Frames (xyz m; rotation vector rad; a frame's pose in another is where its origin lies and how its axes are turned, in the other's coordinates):
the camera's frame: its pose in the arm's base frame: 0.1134 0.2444 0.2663 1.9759 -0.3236 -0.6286
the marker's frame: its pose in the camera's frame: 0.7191 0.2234 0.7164 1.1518 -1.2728 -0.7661
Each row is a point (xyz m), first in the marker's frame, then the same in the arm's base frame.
Working: the marker's frame: its pose in the arm's base frame: 0.3196 -0.7362 -0.0098 -1.6991 0.5693 1.8806

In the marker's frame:
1: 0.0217 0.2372 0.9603
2: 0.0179 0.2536 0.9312
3: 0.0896 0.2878 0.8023
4: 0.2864 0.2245 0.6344
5: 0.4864 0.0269 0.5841
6: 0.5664 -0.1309 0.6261
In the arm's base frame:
1: -0.5687 -0.3079 0.0706
2: -0.5567 -0.3393 0.0702
3: -0.4844 -0.4393 -0.0175
4: -0.3275 -0.4756 -0.2296
5: -0.1747 -0.3343 -0.4252
6: -0.1107 -0.1780 -0.4927

